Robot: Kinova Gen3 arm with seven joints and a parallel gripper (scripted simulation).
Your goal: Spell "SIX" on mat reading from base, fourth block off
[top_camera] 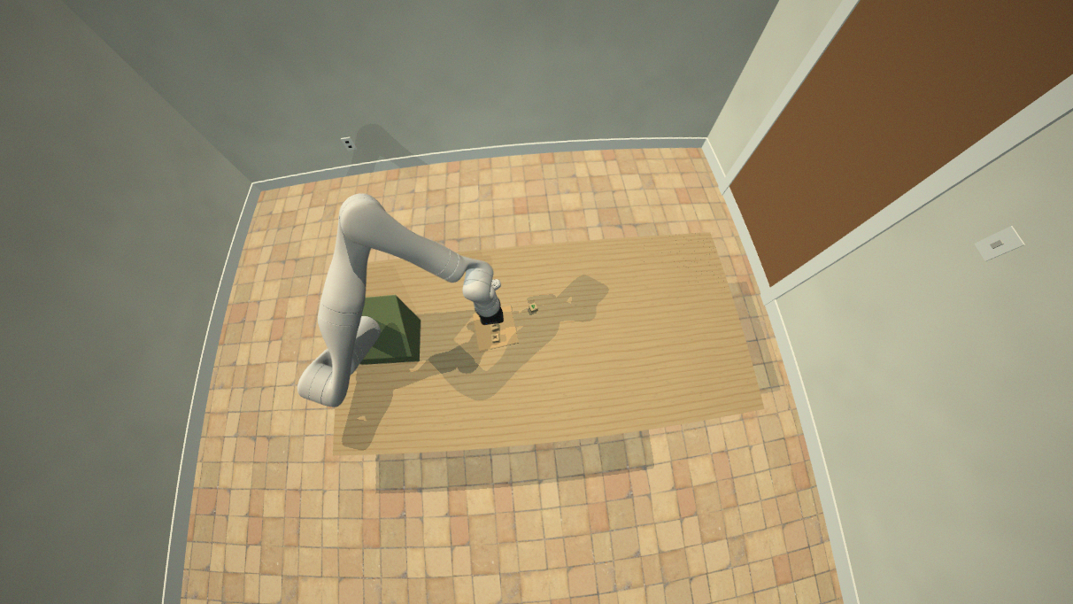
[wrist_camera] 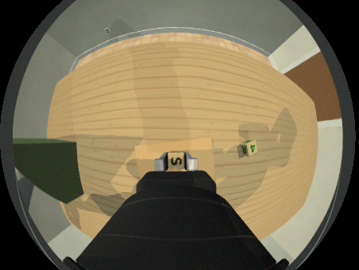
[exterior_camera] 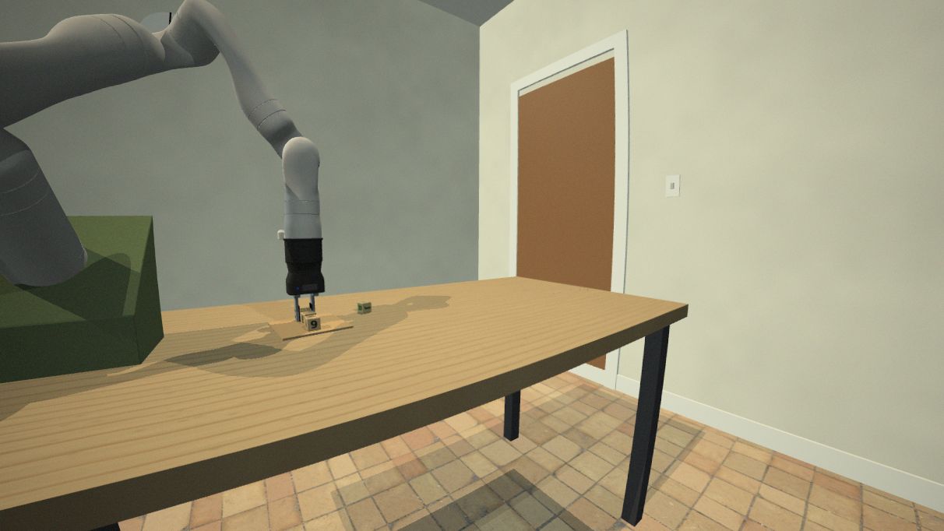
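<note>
Right now the tan block is 1 cm below my hand. The rest, counted from my hand: tan mat 4 cm to the right, 2 cm below.
</note>
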